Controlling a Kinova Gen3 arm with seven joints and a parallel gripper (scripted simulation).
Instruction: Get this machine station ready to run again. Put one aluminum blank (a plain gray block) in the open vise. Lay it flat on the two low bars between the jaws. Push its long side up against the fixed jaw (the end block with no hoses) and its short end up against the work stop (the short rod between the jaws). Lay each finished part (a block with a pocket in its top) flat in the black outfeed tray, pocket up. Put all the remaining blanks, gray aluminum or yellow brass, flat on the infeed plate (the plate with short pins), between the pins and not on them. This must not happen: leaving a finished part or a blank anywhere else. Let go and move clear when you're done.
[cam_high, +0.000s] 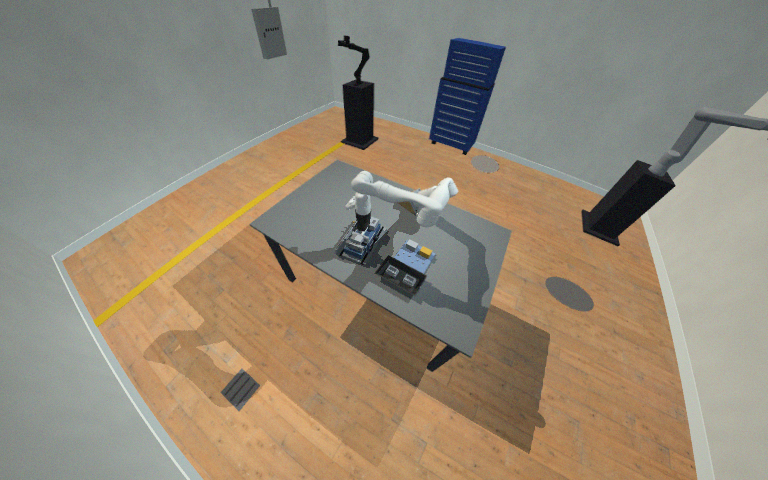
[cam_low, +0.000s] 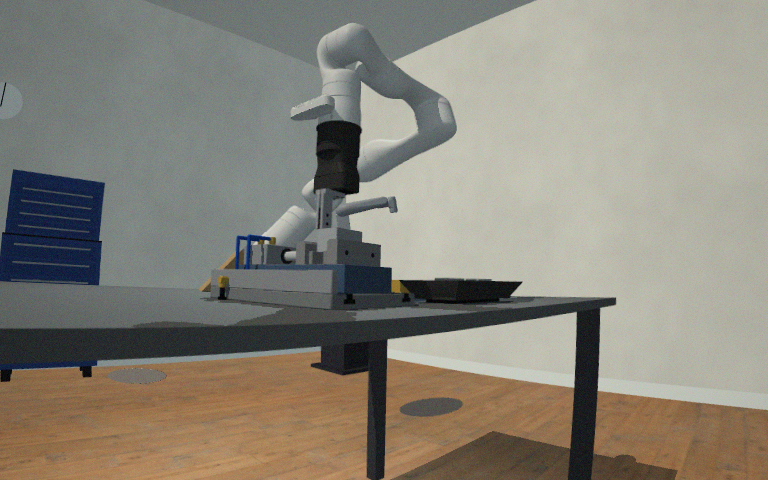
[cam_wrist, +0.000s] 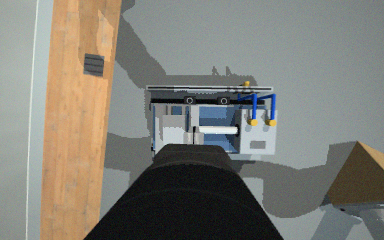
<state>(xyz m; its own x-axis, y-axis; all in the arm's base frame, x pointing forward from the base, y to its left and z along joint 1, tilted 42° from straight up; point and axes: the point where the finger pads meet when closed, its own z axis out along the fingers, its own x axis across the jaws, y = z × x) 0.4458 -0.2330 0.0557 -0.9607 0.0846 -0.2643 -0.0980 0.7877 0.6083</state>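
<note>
The gray blank is 4 cm ahead of my hand and 4 cm below it. Round my hand: yellow brass blank: 14 cm behind, 36 cm to the left, 11 cm below.
</note>
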